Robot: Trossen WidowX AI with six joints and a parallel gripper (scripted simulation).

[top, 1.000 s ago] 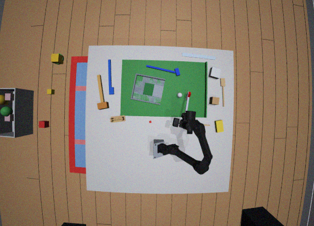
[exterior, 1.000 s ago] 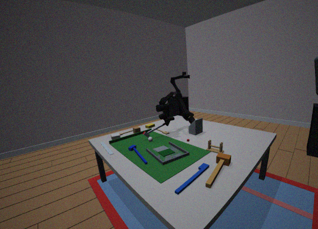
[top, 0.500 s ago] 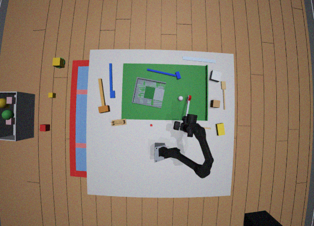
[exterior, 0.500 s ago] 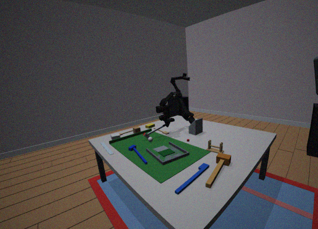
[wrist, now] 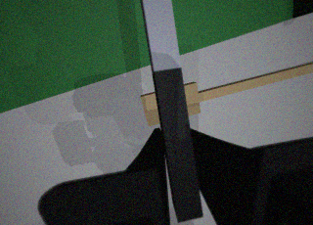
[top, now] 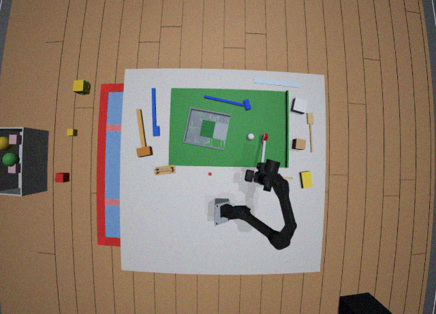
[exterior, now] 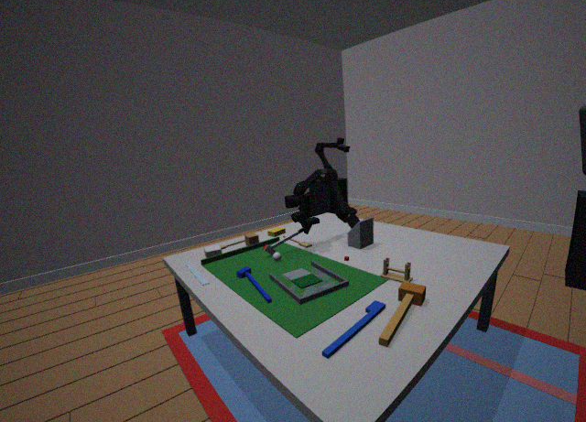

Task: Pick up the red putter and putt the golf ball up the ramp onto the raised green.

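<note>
The red putter is 120 mm ahead of my gripper tip and 20 mm to the right of it. Round my gripper tip: yellow block (310 mm to the right, 60 mm below, 30 mm behind); then tiny red cube (280 mm to the left, 70 mm below, 10 mm ahead); then white golf ball (230 mm ahead, 50 mm below, 40 mm to the left).
</note>
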